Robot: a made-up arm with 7 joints. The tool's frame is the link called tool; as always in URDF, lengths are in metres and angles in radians. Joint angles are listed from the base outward.
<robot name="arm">
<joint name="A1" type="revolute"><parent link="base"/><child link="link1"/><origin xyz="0.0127 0.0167 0.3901"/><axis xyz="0 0 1"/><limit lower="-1.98" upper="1.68"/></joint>
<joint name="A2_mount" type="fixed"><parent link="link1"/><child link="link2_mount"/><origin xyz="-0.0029 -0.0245 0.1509"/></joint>
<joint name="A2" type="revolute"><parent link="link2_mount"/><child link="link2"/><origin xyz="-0.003 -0.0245 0.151"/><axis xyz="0 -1 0"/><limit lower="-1.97" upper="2.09"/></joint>
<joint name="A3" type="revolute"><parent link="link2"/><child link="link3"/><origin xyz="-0.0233 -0.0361 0.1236"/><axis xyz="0 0 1"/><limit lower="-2.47" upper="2.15"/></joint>
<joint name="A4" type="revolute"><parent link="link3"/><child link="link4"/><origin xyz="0.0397 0.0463 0.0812"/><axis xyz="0 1 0"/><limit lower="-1.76" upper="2.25"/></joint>
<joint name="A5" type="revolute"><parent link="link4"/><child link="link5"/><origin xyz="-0.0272 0.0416 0.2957"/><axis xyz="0 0 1"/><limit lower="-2.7" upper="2.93"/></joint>
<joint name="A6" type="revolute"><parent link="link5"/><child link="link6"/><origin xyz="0.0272 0.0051 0.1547"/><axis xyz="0 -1 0"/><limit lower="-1.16" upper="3.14"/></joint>
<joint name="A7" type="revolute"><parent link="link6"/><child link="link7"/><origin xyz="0.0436 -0.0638 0.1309"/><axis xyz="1 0 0"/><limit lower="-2.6" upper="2.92"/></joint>
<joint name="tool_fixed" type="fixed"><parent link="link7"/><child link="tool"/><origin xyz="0 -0.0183 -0.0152" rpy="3.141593 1.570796 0"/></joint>
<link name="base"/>
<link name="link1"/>
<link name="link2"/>
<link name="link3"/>
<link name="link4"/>
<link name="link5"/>
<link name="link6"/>
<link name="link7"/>
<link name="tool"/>
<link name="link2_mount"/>
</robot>
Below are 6 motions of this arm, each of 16 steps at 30 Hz.
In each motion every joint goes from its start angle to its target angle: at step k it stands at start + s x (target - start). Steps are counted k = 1, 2, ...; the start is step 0. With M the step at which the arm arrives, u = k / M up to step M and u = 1 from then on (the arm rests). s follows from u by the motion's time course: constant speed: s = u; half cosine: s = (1 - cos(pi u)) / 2; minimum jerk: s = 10 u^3 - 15 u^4 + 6 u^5.
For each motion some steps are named. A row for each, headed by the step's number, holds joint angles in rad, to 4 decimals.
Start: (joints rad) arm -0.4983 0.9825 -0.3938 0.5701 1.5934 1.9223 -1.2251
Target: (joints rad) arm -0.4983 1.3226 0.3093 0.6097 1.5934 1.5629 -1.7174
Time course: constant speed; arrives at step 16
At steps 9, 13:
9: -0.4983 1.1738 0.0017 0.5924 1.5934 1.7201 -1.5020
13: -0.4983 1.2588 0.1775 0.6023 1.5934 1.6303 -1.6251

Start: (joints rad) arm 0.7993 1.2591 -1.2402 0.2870 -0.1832 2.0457 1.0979
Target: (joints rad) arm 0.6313 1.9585 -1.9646 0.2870 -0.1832 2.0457 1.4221
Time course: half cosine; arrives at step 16
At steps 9, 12, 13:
9: 0.6989 1.6770 -1.6731 0.2870 -0.1832 2.0457 1.2916
12: 0.6559 1.8561 -1.8585 0.2870 -0.1832 2.0457 1.3746
13: 0.6455 1.8996 -1.9036 0.2870 -0.1832 2.0457 1.3948

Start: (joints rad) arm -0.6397 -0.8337 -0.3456 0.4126 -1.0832 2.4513 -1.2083
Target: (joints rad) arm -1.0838 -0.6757 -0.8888 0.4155 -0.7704 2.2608 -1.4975
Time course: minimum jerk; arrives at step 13
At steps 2, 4, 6, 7, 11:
2: -0.6524 -0.8292 -0.3611 0.4127 -1.0743 2.4459 -1.2166
4: -0.7167 -0.8063 -0.4398 0.4131 -1.0290 2.4183 -1.2584
6: -0.8298 -0.7660 -0.5782 0.4138 -0.9493 2.3697 -1.3321
7: -0.8937 -0.7434 -0.6562 0.4143 -0.9043 2.3424 -1.3737
11: -1.0711 -0.6802 -0.8733 0.4154 -0.7793 2.2662 -1.4892

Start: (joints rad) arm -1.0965 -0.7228 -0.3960 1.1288 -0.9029 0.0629 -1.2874
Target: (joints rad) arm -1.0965 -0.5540 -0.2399 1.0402 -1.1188 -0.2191 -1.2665
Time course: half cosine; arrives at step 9
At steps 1, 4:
1: -1.0965 -0.7177 -0.3913 1.1261 -0.9094 0.0544 -1.2868
4: -1.0965 -0.6531 -0.3315 1.0922 -0.9921 -0.0536 -1.2788

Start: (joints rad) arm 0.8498 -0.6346 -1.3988 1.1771 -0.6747 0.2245 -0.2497
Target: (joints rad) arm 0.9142 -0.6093 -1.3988 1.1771 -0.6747 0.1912 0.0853
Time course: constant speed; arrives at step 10
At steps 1, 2, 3, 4, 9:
1: 0.8562 -0.6321 -1.3988 1.1771 -0.6747 0.2212 -0.2162
2: 0.8627 -0.6295 -1.3988 1.1771 -0.6747 0.2178 -0.1827
3: 0.8691 -0.6270 -1.3988 1.1771 -0.6747 0.2145 -0.1492
4: 0.8756 -0.6245 -1.3988 1.1771 -0.6747 0.2112 -0.1157
9: 0.9078 -0.6118 -1.3988 1.1771 -0.6747 0.1945 0.0518

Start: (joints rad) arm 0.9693 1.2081 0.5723 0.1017 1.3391 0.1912 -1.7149
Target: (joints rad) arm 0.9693 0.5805 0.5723 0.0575 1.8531 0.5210 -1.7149
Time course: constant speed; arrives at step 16
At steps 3, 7, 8, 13, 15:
3: 0.9693 1.0904 0.5723 0.0934 1.4355 0.2530 -1.7149
7: 0.9693 0.9335 0.5723 0.0824 1.5640 0.3355 -1.7149
8: 0.9693 0.8943 0.5723 0.0796 1.5961 0.3561 -1.7149
13: 0.9693 0.6982 0.5723 0.0658 1.7567 0.4592 -1.7149
15: 0.9693 0.6197 0.5723 0.0603 1.8210 0.5004 -1.7149

